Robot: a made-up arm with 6 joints.
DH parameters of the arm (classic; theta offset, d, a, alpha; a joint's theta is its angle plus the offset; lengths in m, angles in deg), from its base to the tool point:
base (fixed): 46.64 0 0.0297 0
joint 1: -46.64 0.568 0.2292 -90
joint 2: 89.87 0 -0.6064 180
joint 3: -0.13 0.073 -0.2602 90
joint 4: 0 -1.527 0.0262 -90
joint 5: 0 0.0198 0.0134 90
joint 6: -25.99 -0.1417 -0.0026 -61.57
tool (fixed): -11.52 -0.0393 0 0
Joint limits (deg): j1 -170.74..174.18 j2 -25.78..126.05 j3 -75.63..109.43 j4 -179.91..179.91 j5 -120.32..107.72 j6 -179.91..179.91
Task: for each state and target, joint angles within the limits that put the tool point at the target. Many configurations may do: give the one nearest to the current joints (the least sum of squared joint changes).
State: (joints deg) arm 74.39 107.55 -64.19 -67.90 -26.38 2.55
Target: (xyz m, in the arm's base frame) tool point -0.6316 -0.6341 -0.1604
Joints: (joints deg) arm 46.31 125.64 -49.62 -70.19 -25.65 2.81
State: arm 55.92 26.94 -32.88 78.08 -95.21 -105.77
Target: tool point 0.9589 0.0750 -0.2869
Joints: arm 19.40 17.96 -62.64 72.29 -105.95 -106.85
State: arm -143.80 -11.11 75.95 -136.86 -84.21 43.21
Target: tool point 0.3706 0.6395 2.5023
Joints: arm -117.10 -18.08 85.31 -141.92 -93.59 44.83
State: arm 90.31 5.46 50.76 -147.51 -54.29 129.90
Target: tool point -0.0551 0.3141 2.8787
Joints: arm 104.83 -0.56 74.80 -154.94 -15.20 129.09
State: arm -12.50 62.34 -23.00 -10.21 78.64 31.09
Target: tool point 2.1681 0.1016 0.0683
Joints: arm 4.22 57.12 13.11 -9.37 71.93 32.69
